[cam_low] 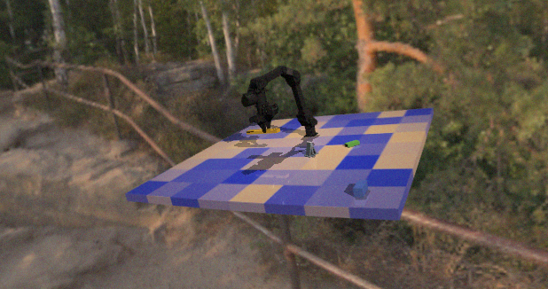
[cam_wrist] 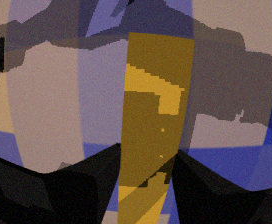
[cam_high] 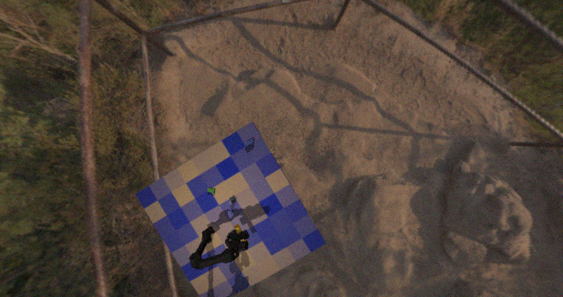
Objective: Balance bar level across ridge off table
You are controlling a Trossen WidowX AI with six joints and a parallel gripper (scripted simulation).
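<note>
Right now my gripper tip is 3 cm to the left of the yellow bar. The rest, counted from my gripper tip: blue cube 60 cm to the left, 44 cm ahead, 11 cm below; then green block 41 cm to the left, 11 cm below, 9 cm behind.
</note>
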